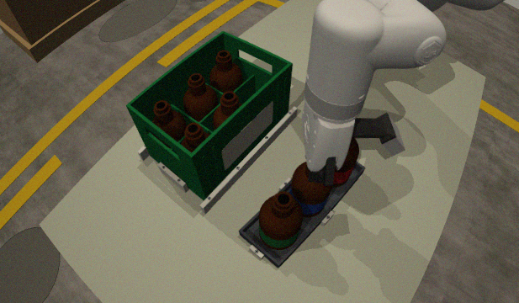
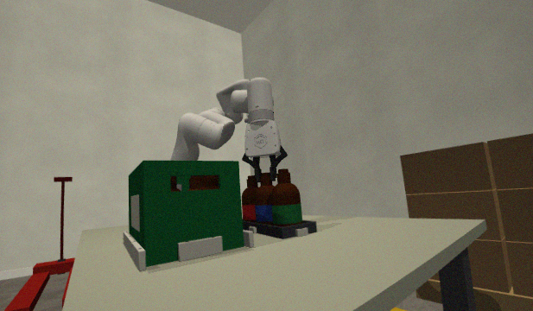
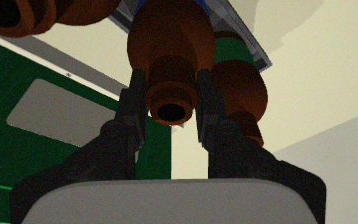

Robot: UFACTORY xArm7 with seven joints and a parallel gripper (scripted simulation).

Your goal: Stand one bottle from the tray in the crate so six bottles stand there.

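My hand is 14 cm above the dark tray. Round my hand: green crate (25 cm to the right, 7 cm below, 1 cm behind).
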